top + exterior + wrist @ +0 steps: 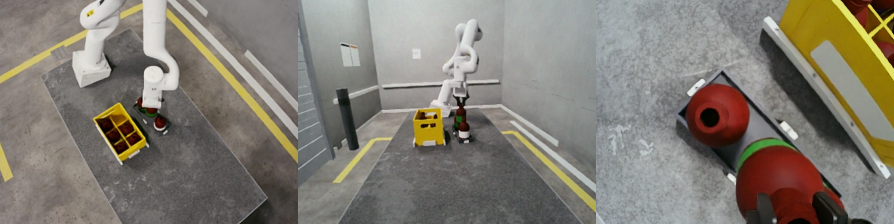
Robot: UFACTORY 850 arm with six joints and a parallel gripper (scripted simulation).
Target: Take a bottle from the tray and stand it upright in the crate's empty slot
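Now: the glass bottle 70 mm below my hand. Round my hand: dark tray 220 mm below; then yellow crate 30 mm behind, 230 mm to the right, 150 mm below.
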